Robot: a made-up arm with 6 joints.
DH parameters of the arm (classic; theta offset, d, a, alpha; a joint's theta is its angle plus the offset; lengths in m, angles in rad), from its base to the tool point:
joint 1: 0 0.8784 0.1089 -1.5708
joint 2: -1.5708 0 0.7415 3.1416
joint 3: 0 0 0.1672 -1.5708
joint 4: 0 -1.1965 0 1.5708
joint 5: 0 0 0 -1.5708
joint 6: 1.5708 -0.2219 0 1.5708
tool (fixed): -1.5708 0 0 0
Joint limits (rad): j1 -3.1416..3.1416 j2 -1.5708..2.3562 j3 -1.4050..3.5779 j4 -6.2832..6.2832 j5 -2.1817..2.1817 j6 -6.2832..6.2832
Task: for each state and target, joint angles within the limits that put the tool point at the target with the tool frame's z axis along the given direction. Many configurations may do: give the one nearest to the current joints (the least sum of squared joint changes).
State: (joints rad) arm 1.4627 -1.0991 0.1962 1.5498 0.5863 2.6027
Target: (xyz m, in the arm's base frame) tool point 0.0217 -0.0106 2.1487 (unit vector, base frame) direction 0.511 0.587 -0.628
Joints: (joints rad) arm 0.7842 -1.5708 -0.5662 0.7142 -0.1578 2.3786
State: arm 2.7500 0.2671 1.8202 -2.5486 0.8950 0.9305
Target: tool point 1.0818 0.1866 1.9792 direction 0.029 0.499 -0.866
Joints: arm 3.1390 0.0363 2.8310 -2.0220 1.2476 1.2839
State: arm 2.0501 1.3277 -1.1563 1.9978 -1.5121 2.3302
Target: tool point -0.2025 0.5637 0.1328 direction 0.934 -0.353 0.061
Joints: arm 2.2338 0.8540 -1.0303 2.1356 -1.5405 1.3643
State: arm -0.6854 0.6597 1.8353 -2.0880 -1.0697 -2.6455
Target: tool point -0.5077 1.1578 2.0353 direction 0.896 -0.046 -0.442
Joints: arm -1.0693 -0.0636 2.5765 -2.3139 -0.7502 -2.7323
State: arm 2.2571 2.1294 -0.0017 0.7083 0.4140 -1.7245
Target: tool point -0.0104 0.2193 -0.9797 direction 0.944 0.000 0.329
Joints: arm 1.7693 2.3369 0.3861 0.4736 -0.3326 -2.3810
